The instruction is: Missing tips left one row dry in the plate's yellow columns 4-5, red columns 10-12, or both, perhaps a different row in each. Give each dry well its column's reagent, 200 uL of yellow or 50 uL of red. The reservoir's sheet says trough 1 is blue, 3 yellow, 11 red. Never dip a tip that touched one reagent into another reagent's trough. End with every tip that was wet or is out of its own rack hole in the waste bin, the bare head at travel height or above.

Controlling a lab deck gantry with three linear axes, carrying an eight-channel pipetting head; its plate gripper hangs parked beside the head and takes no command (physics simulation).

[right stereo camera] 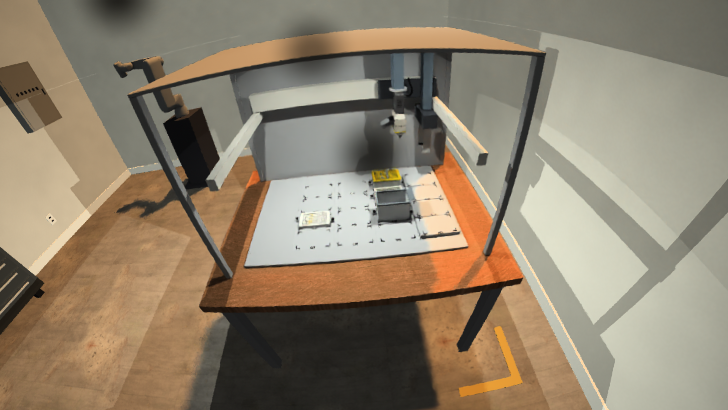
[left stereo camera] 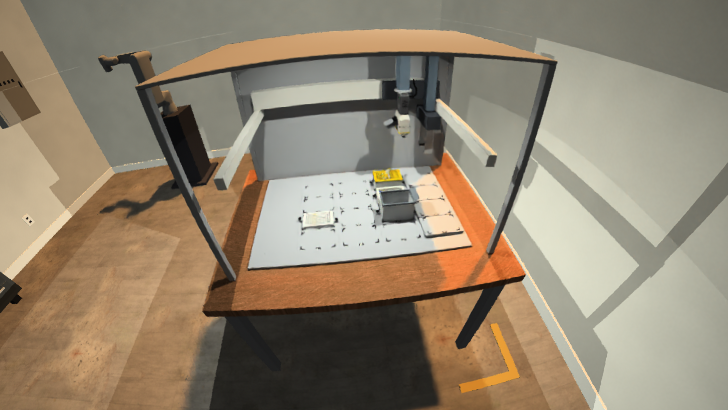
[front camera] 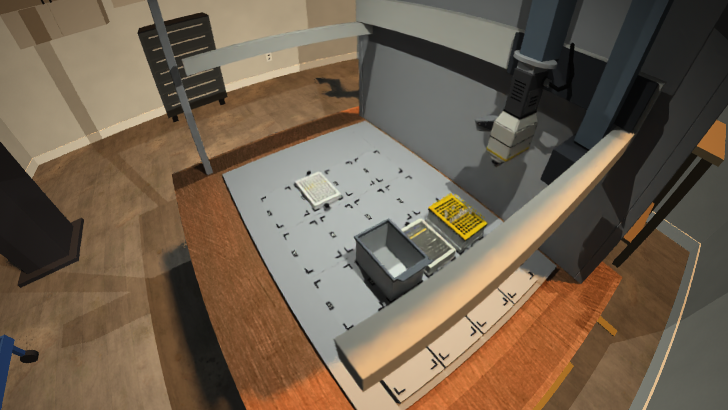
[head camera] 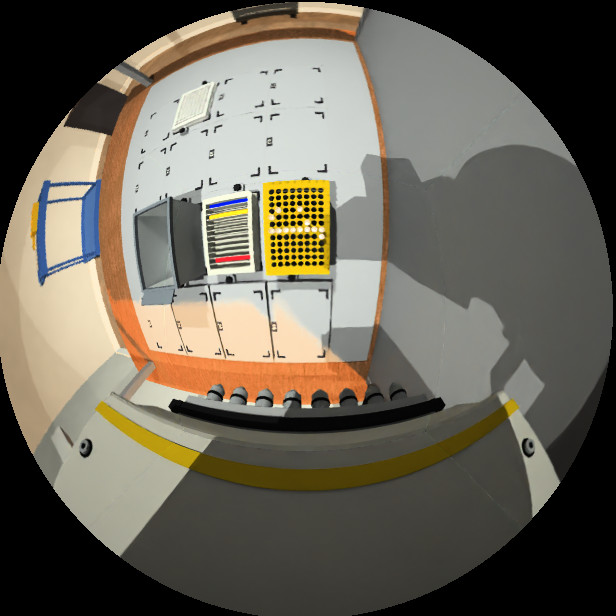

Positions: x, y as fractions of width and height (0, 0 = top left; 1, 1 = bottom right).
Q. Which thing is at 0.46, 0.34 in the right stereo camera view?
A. A back panel.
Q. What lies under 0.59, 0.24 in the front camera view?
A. A back panel.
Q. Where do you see a back panel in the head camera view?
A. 0.80, 0.46
